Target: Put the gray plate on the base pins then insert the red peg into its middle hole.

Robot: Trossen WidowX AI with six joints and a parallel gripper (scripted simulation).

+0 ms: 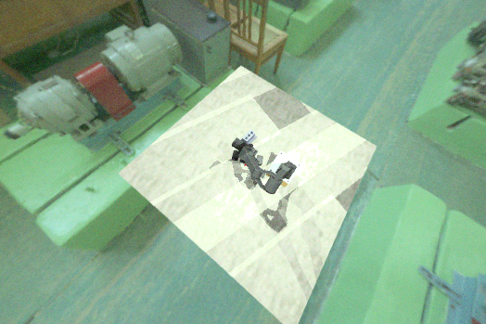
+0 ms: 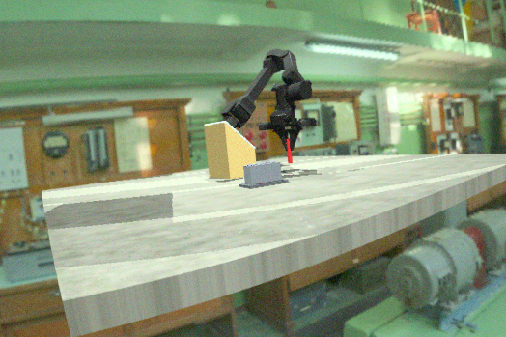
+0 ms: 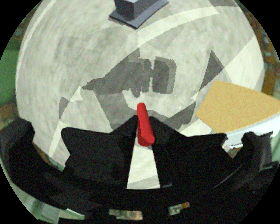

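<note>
My gripper tip is 110 mm short of the gray plate, 190 mm to the left of it and 30 mm above it. Round my gripper tip: red peg right at my gripper tip; dark base 110 mm ahead, 190 mm to the right, 70 mm below.
</note>
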